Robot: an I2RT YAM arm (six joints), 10 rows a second.
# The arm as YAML. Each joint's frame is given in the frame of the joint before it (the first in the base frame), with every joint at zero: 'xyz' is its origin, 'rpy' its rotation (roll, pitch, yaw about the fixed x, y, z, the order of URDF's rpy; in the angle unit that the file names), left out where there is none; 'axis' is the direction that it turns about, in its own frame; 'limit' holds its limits. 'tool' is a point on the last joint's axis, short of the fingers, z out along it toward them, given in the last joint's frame.
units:
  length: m
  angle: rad
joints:
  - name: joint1
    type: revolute
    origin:
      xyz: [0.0, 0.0, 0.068]
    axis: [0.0, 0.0, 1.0]
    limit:
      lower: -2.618
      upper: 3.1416
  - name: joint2
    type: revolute
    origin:
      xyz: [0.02, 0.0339, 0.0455]
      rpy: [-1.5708, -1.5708, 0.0]
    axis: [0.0, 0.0, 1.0]
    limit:
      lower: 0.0
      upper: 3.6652
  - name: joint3
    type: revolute
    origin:
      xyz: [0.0, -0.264, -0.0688]
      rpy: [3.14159, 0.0, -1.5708]
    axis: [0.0, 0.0, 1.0]
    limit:
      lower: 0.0
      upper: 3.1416
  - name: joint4
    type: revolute
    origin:
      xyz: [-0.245, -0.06, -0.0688]
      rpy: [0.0, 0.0, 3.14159]
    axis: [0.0, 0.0, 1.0]
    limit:
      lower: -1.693
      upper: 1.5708
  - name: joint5
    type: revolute
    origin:
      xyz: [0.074, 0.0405, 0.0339]
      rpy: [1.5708, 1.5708, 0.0]
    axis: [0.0, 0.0, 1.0]
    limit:
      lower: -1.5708
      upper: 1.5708
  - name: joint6
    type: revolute
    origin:
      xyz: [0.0, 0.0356, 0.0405]
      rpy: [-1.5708, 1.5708, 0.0]
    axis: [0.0, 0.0, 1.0]
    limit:
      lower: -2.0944
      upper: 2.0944
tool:
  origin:
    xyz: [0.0, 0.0, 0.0]
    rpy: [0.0, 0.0, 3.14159]
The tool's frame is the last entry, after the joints.
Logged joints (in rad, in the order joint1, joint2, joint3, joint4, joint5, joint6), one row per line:
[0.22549, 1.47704, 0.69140, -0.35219, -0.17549, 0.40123]
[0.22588, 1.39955, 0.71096, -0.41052, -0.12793, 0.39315]
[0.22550, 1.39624, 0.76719, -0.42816, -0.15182, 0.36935]
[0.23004, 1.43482, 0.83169, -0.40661, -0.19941, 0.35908]
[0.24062, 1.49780, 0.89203, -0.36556, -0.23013, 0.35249]
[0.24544, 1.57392, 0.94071, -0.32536, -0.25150, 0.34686]
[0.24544, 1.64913, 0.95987, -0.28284, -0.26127, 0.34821]
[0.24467, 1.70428, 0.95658, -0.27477, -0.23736, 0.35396]
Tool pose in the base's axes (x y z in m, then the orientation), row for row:
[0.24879, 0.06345, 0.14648, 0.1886, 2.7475, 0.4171]
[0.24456, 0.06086, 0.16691, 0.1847, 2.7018, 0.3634]
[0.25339, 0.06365, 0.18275, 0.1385, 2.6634, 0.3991]
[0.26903, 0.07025, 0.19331, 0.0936, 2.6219, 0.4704]
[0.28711, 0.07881, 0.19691, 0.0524, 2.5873, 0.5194]
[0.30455, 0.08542, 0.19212, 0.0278, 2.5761, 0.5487]
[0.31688, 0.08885, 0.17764, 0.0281, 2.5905, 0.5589]
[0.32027, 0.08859, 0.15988, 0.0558, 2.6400, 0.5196]
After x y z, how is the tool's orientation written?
As a rotation vector, in radians.
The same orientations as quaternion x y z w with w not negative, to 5 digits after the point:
[0.06664, 0.97080, 0.14738, 0.17717]
[0.06619, 0.96818, 0.13022, 0.20318]
[0.05009, 0.96332, 0.14435, 0.22062]
[0.03413, 0.95593, 0.17150, 0.23585]
[0.01923, 0.94951, 0.19061, 0.24845]
[0.01022, 0.94668, 0.20164, 0.25106]
[0.01028, 0.94811, 0.20455, 0.24321]
[0.02021, 0.95620, 0.18820, 0.22329]

